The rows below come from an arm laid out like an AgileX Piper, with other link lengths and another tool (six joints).
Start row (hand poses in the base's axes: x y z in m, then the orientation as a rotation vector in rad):
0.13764 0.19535 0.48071 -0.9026 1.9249 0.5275
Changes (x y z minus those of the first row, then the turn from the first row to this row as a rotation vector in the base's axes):
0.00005 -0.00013 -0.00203 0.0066 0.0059 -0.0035
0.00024 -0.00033 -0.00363 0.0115 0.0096 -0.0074
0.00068 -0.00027 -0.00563 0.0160 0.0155 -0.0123
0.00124 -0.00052 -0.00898 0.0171 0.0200 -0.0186
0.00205 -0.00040 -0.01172 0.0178 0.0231 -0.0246
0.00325 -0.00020 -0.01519 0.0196 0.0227 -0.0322
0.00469 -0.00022 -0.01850 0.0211 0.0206 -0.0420
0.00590 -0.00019 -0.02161 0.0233 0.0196 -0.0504
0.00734 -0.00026 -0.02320 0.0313 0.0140 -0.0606
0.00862 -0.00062 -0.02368 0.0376 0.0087 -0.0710
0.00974 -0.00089 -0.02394 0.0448 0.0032 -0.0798
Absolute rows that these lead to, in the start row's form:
0.13769 0.19522 0.47868 -0.8942 1.9287 0.5347
0.13788 0.19502 0.47708 -0.8868 1.9313 0.5389
0.13832 0.19508 0.47508 -0.8783 1.9364 0.5434
0.13888 0.19483 0.47173 -0.8707 1.9422 0.5431
0.13969 0.19495 0.46899 -0.8639 1.9468 0.5419
0.14089 0.19515 0.46552 -0.8551 1.9483 0.5388
0.14233 0.19513 0.46221 -0.8445 1.9491 0.5332
0.14354 0.19516 0.45910 -0.8347 1.9501 0.5297
0.14498 0.19509 0.45751 -0.8200 1.9451 0.5279
0.14626 0.19473 0.45703 -0.8062 1.9411 0.5246
0.14738 0.19446 0.45677 -0.7934 1.9359 0.5230

